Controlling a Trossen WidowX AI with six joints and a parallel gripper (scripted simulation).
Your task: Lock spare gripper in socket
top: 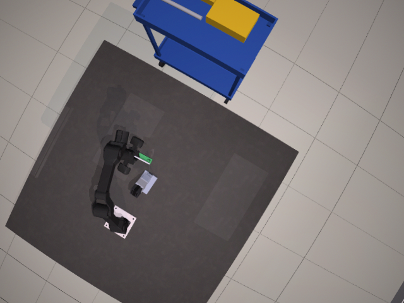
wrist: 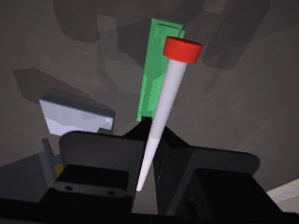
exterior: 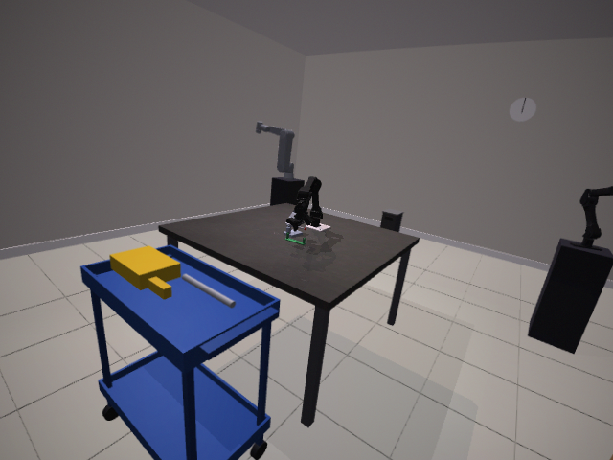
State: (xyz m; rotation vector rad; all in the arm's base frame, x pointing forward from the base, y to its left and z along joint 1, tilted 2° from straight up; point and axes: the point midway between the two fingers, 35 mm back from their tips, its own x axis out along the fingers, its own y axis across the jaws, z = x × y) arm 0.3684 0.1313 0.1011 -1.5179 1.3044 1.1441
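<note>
My gripper tip is 10 mm to the right of the green flat bracket and 40 mm above it. Round my gripper tip: spare gripper (110 mm behind, 100 mm to the right, 50 mm above); grey mount (80 mm behind, 100 mm to the right, 10 mm below).
</note>
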